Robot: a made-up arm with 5 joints.
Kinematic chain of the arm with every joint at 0, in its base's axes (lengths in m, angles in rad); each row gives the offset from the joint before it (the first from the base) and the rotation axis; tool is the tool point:
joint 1: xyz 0 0 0.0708 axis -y
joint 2: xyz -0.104 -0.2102 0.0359 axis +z
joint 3: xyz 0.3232 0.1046 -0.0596 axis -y
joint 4: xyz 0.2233 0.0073 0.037 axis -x
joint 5: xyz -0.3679 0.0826 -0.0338 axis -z
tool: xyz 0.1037 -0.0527 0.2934
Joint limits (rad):
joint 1: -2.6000..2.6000
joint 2: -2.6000..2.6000
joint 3: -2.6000..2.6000
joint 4: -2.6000..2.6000
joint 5: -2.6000..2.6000
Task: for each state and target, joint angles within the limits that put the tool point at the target. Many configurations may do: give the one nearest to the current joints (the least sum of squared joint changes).
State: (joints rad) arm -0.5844 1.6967 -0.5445 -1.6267 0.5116
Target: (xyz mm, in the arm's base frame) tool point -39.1 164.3 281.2
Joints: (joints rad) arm -0.7032 2.0634 -0.6475 -1.1111 0.3714
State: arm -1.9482 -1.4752 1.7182 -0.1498 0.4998
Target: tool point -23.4 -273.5 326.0
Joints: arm -2.1210 -2.0705 1.7034 -0.6178 0.7032
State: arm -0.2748 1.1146 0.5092 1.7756 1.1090
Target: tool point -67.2 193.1 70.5
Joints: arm -0.2679 0.3177 0.4548 1.5529 1.0713
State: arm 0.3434 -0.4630 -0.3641 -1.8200 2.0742
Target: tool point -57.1 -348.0 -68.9
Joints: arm 0.3903 -0.6382 -0.0482 -2.1579 2.0380
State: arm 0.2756 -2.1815 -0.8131 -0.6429 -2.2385
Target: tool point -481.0 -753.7 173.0
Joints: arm 0.3052 -2.3177 -1.2619 -0.5901 -2.2018
